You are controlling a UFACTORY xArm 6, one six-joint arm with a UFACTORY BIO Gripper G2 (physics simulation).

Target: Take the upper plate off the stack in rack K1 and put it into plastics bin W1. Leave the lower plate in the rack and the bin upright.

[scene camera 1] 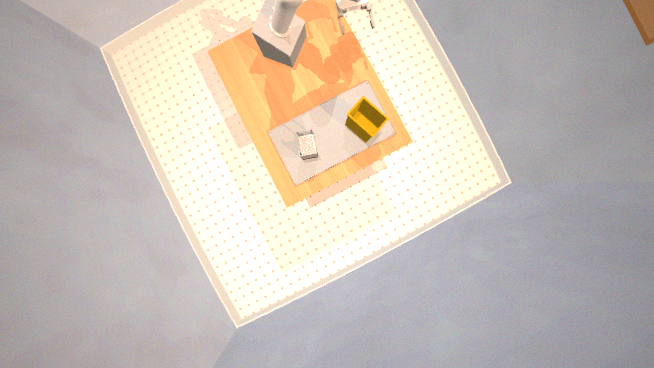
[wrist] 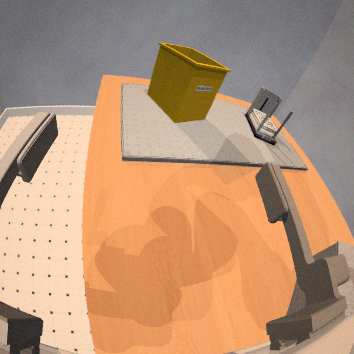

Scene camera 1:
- yellow plastics bin W1: 364, 119
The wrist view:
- my gripper: 166, 144
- yellow plastics bin W1: 184, 82
